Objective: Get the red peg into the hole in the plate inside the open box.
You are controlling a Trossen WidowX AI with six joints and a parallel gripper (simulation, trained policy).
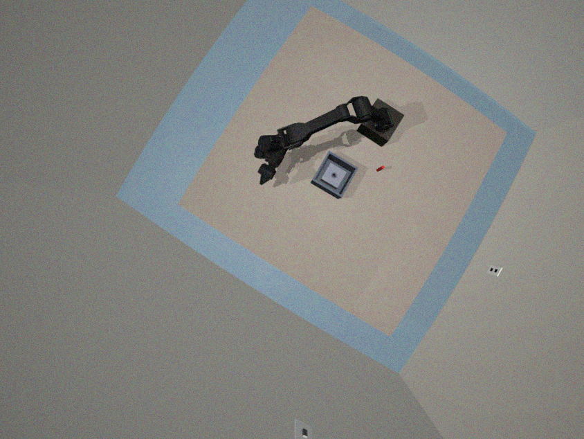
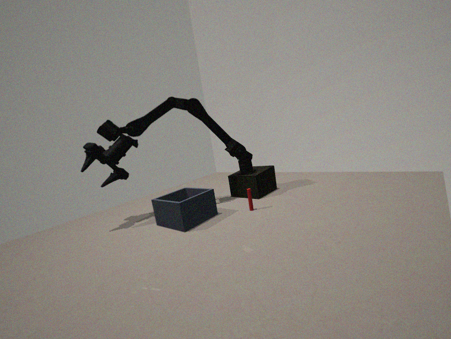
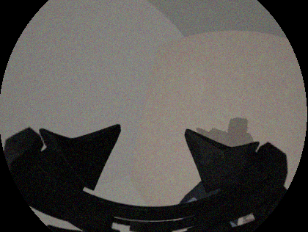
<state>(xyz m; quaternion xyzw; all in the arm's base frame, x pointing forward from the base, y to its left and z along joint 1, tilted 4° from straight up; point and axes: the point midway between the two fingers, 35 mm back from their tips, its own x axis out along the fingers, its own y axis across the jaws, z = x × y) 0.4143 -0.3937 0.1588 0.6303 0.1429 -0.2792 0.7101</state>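
My gripper tip is now 49 cm to the right of the red peg, 27 cm past it and 16 cm above it. From my gripper tip the other things lie so: dark blue box (29 cm to the left, 17 cm below, 15 cm behind); then pale plate (29 cm to the left, 15 cm below, 15 cm behind).
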